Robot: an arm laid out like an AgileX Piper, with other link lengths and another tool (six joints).
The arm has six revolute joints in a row. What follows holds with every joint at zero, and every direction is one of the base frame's.
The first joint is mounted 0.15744 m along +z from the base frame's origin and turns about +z.
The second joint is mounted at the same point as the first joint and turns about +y.
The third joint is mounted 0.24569 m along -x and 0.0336 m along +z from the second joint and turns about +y.
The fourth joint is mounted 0.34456 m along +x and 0.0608 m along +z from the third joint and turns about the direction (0.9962, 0, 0.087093).
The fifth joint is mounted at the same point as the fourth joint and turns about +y.
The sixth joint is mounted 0.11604 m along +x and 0.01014 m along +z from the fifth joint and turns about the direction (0.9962, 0, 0.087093).
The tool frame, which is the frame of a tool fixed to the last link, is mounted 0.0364 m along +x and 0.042 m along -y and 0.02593 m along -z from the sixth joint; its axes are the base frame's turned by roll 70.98, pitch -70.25 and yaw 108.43 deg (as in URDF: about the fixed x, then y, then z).
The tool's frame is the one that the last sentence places.
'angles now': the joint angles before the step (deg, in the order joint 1, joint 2, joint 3, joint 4, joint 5, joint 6). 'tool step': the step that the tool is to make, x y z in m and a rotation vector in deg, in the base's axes. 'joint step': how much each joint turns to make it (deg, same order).
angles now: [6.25, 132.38, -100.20, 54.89, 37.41, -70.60]
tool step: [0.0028, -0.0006, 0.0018, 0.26, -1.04, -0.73]
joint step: [-0.01, -0.01, 0.01, 1.19, -1.08, -0.91]
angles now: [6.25, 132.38, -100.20, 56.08, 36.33, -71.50]
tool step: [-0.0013, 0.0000, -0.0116, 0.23, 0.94, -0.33]
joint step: [-0.01, 1.17, -0.04, 0.60, -0.23, -0.19]
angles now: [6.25, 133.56, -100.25, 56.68, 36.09, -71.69]
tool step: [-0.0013, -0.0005, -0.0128, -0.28, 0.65, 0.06]
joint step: [0.00, 1.28, 0.02, 0.48, -0.38, -0.85]
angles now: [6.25, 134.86, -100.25, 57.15, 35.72, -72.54]
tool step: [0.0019, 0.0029, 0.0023, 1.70, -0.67, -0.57]
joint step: [0.00, -0.01, 0.00, 2.91, -0.18, -1.51]
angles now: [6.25, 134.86, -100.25, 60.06, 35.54, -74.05]
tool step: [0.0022, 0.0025, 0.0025, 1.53, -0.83, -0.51]
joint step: [-0.01, -0.01, 0.00, 2.89, -0.24, -1.72]
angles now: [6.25, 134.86, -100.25, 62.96, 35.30, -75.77]
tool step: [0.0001, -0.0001, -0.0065, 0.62, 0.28, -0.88]
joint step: [-0.01, 0.72, 0.01, 1.39, -0.62, -0.48]
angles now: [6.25, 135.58, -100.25, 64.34, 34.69, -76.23]
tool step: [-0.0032, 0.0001, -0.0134, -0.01, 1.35, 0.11]
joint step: [0.00, 1.26, 0.01, 0.06, 0.19, 0.00]
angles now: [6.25, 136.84, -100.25, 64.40, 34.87, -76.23]
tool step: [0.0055, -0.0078, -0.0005, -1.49, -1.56, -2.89]
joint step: [-0.01, 0.21, -0.01, 0.11, -3.68, 0.00]
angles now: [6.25, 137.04, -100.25, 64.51, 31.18, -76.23]
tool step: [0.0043, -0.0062, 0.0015, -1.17, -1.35, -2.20]
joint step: [-0.01, 0.01, -0.02, 0.03, -2.82, 0.01]
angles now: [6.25, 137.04, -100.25, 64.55, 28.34, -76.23]
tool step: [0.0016, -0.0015, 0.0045, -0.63, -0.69, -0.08]
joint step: [0.00, -0.41, 0.00, -0.55, -0.48, 0.00]
